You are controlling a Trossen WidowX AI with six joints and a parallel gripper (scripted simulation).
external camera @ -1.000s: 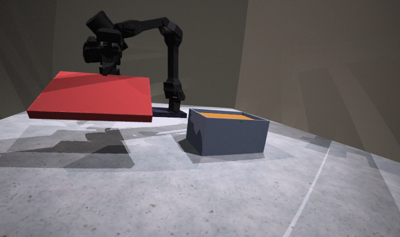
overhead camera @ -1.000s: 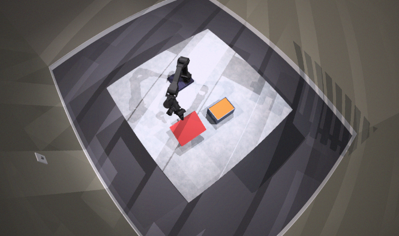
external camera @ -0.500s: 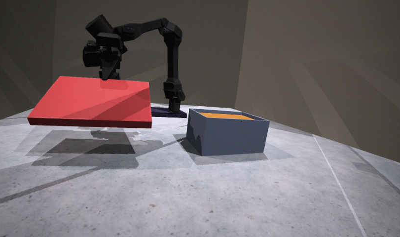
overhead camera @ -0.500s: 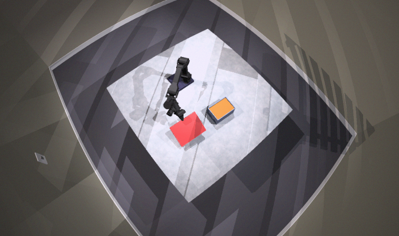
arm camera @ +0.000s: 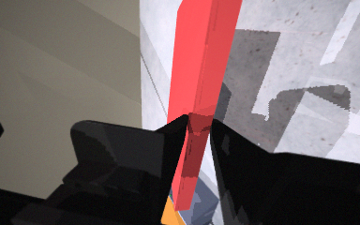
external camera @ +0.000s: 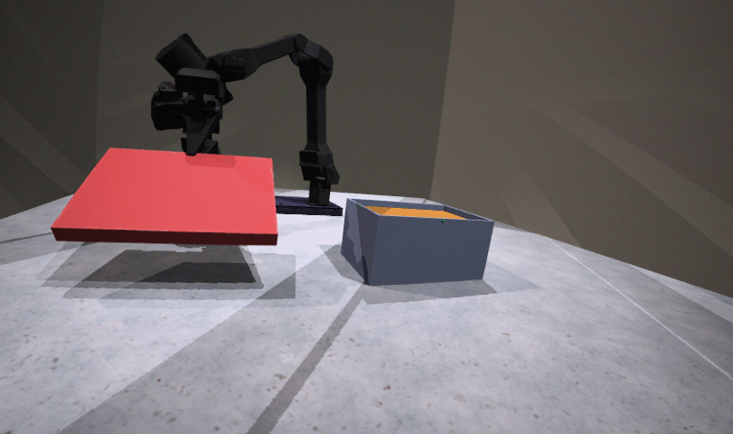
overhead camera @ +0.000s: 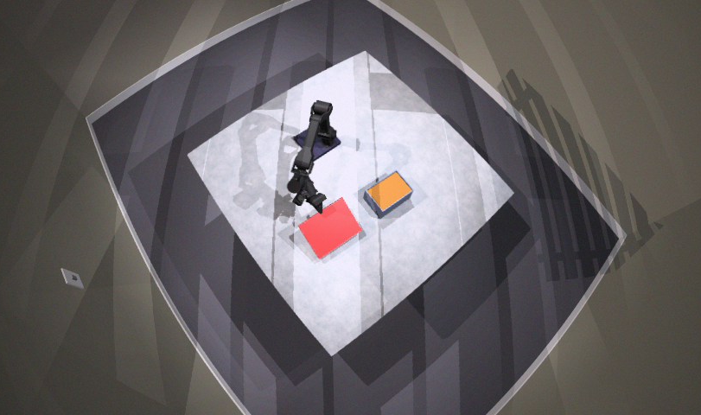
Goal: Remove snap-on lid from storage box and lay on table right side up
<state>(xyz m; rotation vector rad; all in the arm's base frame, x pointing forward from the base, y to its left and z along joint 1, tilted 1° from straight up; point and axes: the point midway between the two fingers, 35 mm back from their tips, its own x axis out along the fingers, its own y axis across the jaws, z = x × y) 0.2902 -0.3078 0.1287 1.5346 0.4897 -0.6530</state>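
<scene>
Now: gripper tip 70 mm short of the red lid, 10 mm to the left of it and 30 mm above it. From my gripper tip the other things lie so: storage box: 110 mm ahead, 320 mm to the left, 90 mm below.
</scene>
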